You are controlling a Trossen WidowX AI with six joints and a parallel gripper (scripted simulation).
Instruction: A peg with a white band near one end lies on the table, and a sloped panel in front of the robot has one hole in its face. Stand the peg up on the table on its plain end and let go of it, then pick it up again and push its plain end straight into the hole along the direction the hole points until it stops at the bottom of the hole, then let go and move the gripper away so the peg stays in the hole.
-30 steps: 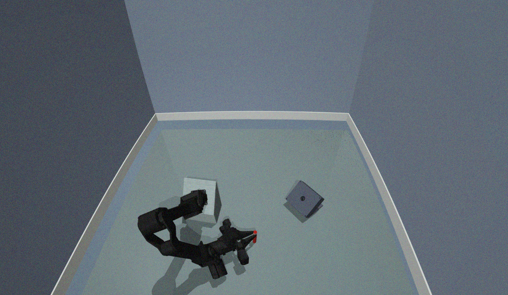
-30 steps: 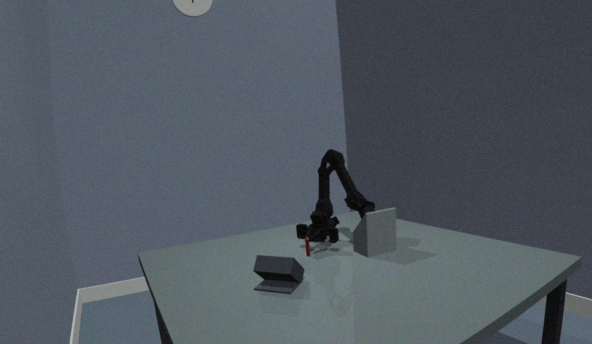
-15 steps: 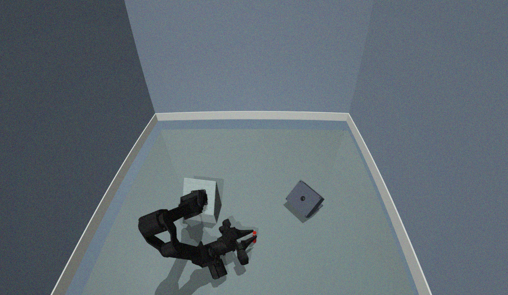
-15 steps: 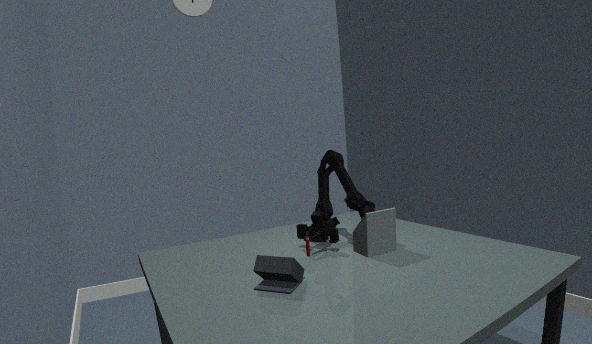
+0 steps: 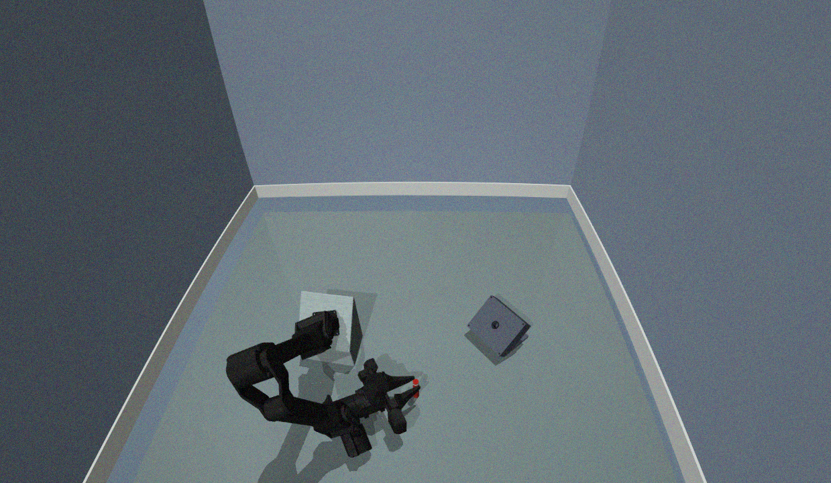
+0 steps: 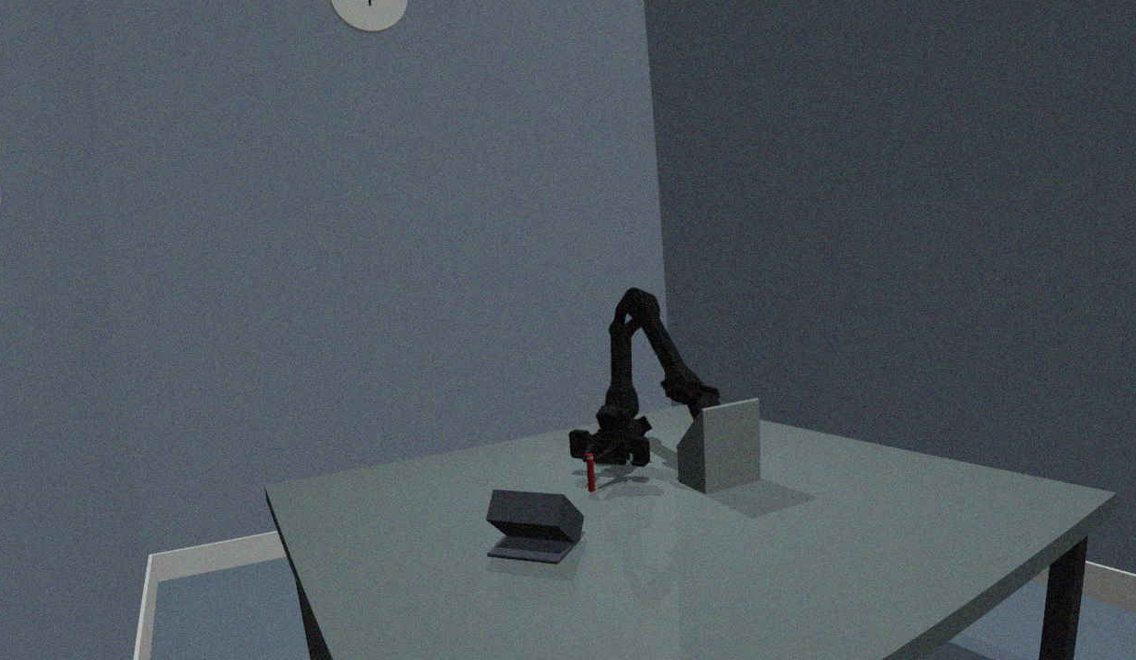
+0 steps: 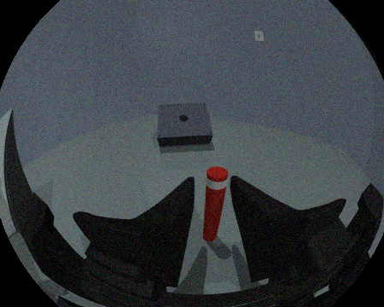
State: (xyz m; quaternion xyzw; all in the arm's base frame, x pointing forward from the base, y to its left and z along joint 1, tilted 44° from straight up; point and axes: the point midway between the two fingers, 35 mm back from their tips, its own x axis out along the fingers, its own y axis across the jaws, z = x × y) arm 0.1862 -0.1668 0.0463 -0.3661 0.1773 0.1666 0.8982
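Now: the peg 1 cm below my gripper tip. Also, from my gripper tip: panel 23 cm ahead, 17 cm to the left, 2 cm below.
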